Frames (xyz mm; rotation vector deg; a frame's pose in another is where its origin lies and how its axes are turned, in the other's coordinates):
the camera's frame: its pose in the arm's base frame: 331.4 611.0 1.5 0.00 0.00 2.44
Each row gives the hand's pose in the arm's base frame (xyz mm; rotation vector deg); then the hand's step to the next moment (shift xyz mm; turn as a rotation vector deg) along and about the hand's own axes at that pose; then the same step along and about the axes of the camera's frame.
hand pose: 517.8 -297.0 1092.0 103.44 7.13 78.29
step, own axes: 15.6 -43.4 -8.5 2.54 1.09 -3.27
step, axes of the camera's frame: 17.8 40.0 -16.8 -2.02 2.57 2.77
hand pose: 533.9 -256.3 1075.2 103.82 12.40 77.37
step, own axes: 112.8 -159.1 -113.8 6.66 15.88 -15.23
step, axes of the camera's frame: 10.5 224.2 -25.1 -15.46 2.42 16.84
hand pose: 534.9 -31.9 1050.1 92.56 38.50 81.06
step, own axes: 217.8 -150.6 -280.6 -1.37 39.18 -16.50
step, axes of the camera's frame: -190.3 334.7 -25.0 -22.40 -14.96 32.92
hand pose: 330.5 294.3 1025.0 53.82 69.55 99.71
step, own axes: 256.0 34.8 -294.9 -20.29 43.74 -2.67
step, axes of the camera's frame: -368.7 132.6 -12.0 -3.82 -28.87 38.52
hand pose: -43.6 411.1 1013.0 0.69 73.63 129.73
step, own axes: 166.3 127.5 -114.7 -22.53 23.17 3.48
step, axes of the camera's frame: -231.6 -58.4 -1.5 9.30 -17.18 25.98
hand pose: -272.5 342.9 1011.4 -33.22 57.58 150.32
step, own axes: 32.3 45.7 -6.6 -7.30 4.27 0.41
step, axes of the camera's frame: -45.8 -32.1 7.0 4.53 -3.78 6.07
